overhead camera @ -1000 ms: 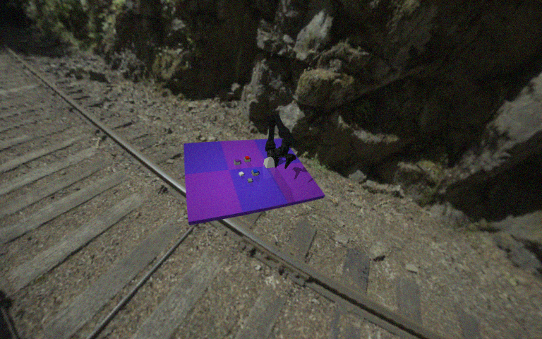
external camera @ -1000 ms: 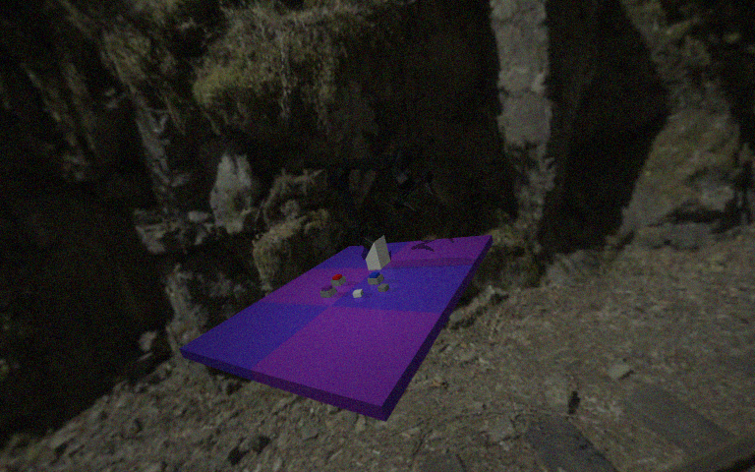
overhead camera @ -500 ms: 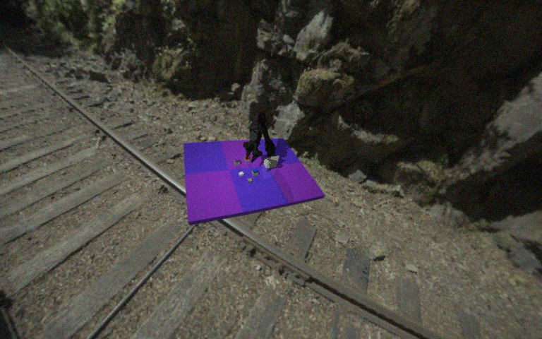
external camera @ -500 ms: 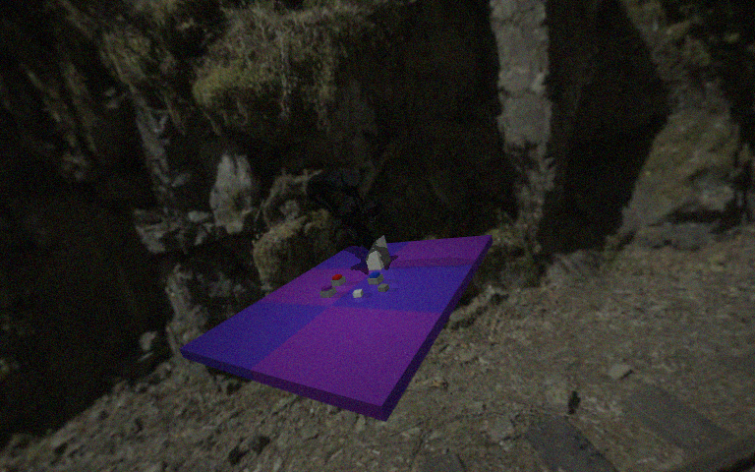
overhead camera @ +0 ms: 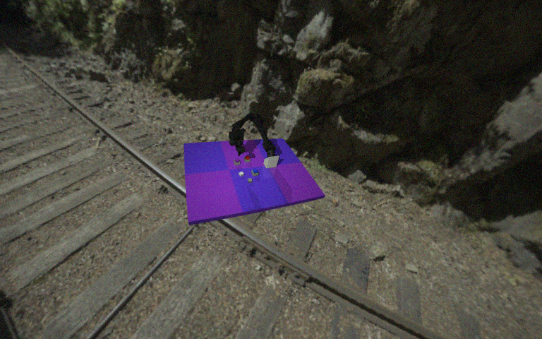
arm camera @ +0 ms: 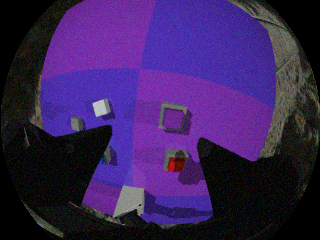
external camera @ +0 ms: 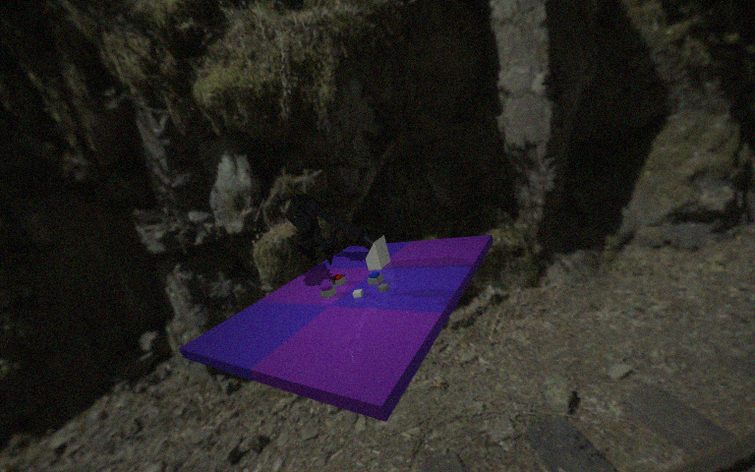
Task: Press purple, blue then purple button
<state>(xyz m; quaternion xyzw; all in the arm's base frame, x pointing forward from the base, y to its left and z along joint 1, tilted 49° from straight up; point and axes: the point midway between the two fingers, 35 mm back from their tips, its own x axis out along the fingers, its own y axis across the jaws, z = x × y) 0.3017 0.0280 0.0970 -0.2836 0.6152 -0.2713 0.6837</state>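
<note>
Now: the blue button 14 cm to the left of my gripper tip, 13 cm behind it and 10 cm below it. From my gripper tip the other things lie so: red button (11 cm behind, 10 cm below, 5 cm to the right); white block (13 cm to the left, 13 cm below, 1 cm behind).
</note>
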